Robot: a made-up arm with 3 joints. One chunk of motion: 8 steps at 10 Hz.
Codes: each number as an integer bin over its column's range. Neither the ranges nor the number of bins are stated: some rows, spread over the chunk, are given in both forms.
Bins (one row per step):
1: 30 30 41
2: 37 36 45
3: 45 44 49
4: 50 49 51
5: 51 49 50
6: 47 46 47
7: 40 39 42
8: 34 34 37
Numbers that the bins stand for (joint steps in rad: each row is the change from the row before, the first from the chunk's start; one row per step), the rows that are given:
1: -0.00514 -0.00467 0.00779
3: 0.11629 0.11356 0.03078
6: 0.13248 0.13044 0.02503
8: 0.02724 0.02911 -0.00370
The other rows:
2: 0.05152 0.04600 0.01929
4: 0.15676 0.15578 0.03652
5: 0.16486 0.15578 0.03365
7: 0.07581 0.07133 0.01067

